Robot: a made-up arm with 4 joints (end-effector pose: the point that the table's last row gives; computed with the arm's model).
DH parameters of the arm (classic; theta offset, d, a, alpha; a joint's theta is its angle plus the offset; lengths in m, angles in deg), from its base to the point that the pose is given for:
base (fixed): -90 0.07 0 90
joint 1: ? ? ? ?
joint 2: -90 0.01 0.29 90
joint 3: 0 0.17 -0.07 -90
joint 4: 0 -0.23 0.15 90
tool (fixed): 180 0.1 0 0
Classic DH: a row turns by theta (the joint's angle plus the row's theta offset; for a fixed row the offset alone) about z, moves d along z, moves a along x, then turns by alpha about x.
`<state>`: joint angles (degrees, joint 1 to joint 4).
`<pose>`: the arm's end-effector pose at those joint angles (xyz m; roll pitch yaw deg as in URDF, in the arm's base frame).
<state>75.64 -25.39 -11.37 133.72</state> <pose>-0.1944 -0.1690 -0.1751 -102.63 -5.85 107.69</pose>
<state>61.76 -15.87 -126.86 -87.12</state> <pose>-0.1668 -0.0539 0.3565 27.85 24.53 -109.40</pose>
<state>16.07 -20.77 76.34 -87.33</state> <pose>-0.3891 0.2478 0.1983 139.14 66.03 -147.86</pose>
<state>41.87 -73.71 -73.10 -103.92</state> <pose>0.2168 -0.2277 0.0219 -67.26 17.84 177.92</pose>
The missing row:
joint 1: -90 0.06 0.28 -90
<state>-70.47 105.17 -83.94 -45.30</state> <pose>-0.3798 0.3947 -0.0924 149.14 34.97 -35.57</pose>
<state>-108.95 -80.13 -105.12 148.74</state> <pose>-0.0716 0.2335 -0.0732 6.28 -55.38 -14.72</pose>
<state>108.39 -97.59 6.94 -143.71</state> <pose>0.1258 -0.3010 -0.0918 -85.20 10.51 119.29</pose>
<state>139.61 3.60 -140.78 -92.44</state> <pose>-0.3604 0.2395 0.2510 44.58 -47.77 -81.82</pose>
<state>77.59 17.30 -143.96 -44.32</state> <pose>-0.3358 -0.0493 0.2794 58.24 -13.34 -110.74</pose>
